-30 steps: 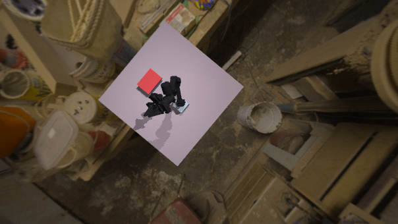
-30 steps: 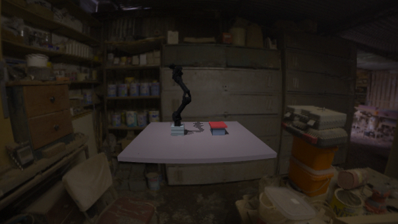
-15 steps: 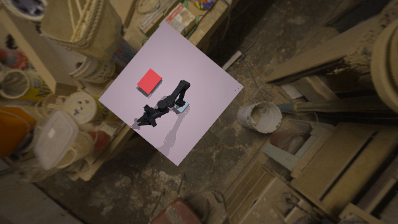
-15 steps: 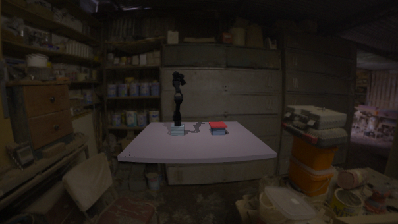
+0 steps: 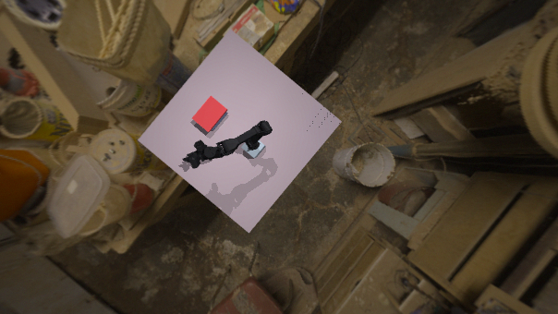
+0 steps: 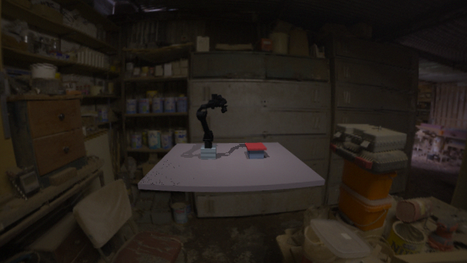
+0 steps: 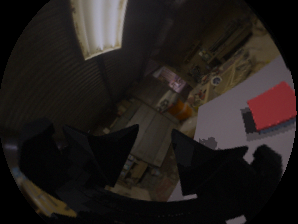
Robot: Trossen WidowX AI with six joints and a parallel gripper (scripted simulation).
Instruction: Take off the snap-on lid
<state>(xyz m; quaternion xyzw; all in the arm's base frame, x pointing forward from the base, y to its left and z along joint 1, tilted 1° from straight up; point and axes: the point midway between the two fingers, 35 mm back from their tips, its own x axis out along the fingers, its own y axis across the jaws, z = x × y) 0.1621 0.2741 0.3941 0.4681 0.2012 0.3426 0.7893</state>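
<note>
Right now the red lid is 40 cm below my gripper tip, 26 cm ahead of it and 25 cm to the right of it. The rest, counted from my gripper tip: blue storage box (45 cm below, 26 cm ahead, 25 cm to the right).
</note>
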